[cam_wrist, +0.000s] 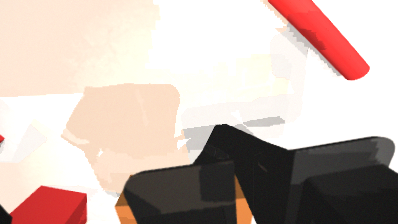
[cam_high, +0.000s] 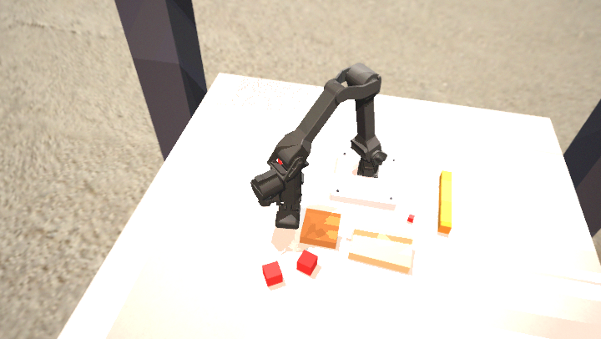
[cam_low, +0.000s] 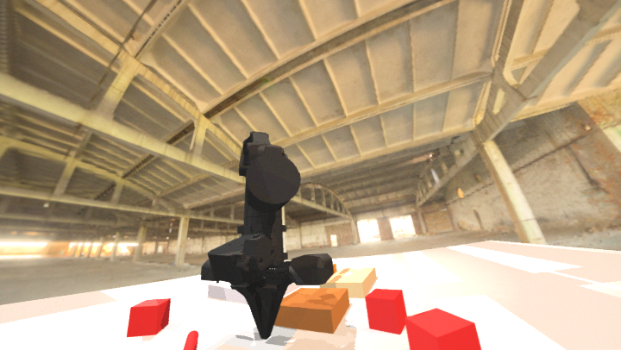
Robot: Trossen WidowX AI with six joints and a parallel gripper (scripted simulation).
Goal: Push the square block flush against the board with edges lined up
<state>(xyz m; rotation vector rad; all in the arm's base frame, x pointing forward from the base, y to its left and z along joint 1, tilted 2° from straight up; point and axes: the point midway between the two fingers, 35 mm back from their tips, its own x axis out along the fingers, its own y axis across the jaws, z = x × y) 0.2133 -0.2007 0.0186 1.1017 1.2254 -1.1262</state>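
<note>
The square block is 9 cm to the left of my gripper tip, 3 cm ahead of it and 1 cm above it. Round my gripper tip: red rod: 6 cm to the right, 6 cm behind; then small red cube: 34 cm to the left, 7 cm behind; then long yellow bar: 44 cm to the left, 15 cm behind, 1 cm above.
</note>
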